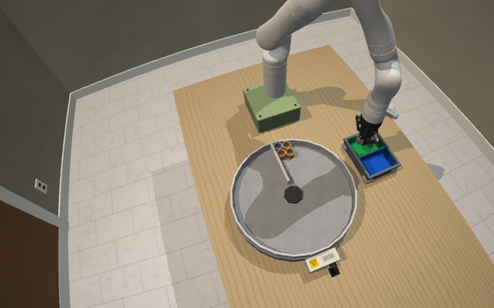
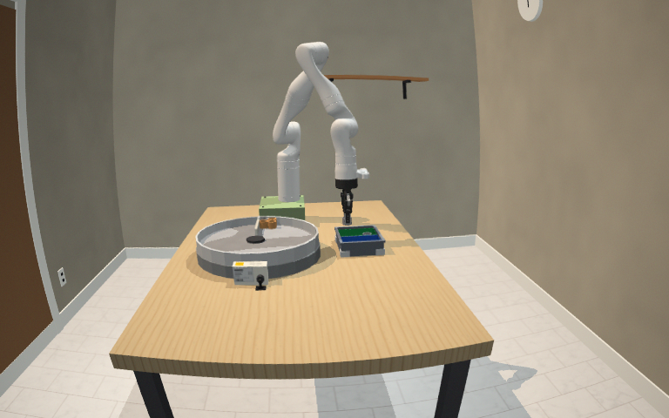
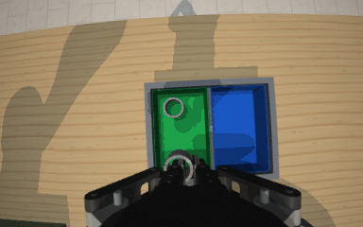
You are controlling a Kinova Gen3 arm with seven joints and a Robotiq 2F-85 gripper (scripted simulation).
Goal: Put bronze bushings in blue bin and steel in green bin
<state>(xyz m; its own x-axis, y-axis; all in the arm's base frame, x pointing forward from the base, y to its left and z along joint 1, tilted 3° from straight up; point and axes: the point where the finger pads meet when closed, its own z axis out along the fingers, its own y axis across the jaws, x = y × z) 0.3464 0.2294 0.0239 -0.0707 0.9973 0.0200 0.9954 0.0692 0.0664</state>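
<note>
The blue bin is 3 cm ahead of my hand, 4 cm to the left of it and 7 cm below it. Also, from my hand: turntable 11 cm ahead, 31 cm to the right, 4 cm below.
</note>
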